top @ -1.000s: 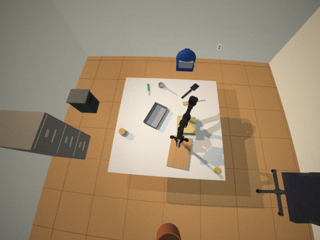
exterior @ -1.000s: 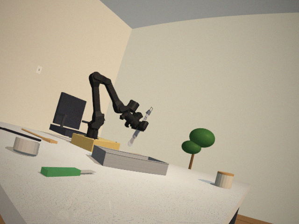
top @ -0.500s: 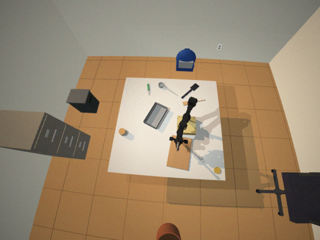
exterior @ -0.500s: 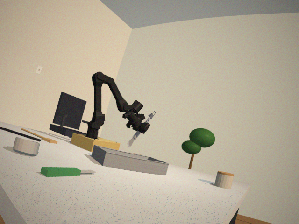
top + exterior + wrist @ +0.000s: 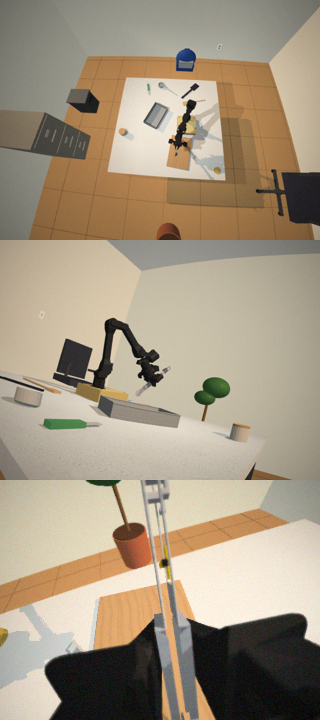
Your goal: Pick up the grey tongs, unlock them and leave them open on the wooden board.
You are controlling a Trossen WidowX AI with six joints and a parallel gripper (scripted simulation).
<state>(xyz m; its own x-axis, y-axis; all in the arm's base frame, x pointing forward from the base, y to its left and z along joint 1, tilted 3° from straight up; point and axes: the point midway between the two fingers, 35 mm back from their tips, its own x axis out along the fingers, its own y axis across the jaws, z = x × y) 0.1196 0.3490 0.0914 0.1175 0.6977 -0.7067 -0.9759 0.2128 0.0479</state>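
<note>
Now: the yellow lock piece 6 cm above my gripper tip and 1 cm ahead of it. From my gripper tip the other things lie so: grey roasting tin 44 cm to the right, 24 cm ahead, 13 cm below; yellow disc 46 cm behind, 20 cm to the left, 15 cm below; wooden board 15 cm below, 5 cm behind.
</note>
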